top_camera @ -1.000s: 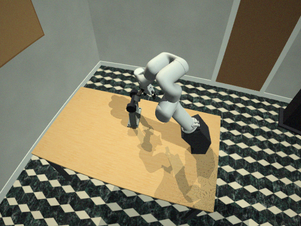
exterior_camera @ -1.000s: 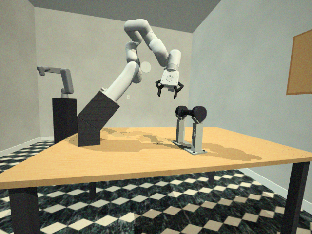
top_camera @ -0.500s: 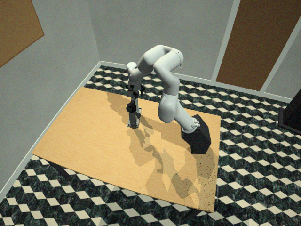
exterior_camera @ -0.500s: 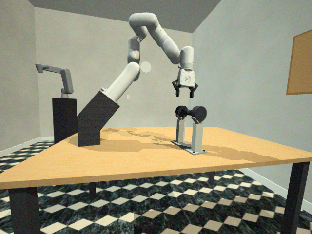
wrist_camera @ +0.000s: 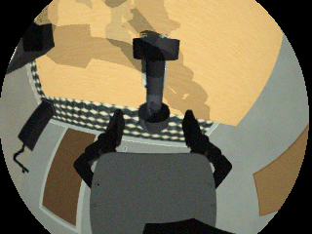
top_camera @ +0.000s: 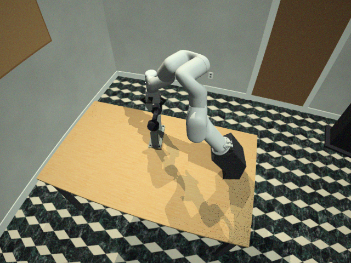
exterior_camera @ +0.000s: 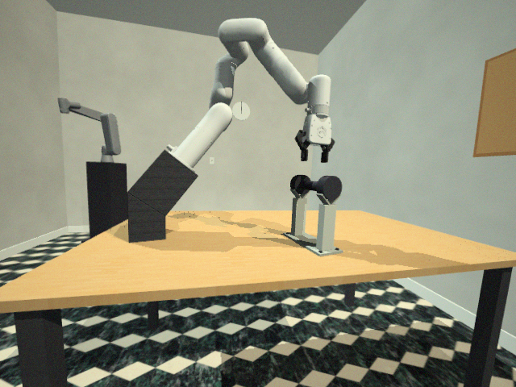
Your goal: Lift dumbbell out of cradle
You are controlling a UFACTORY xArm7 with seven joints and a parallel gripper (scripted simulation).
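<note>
Right now the black dumbbell is 100 mm below my hand. The rest, counted from my hand: cradle (230 mm below).
</note>
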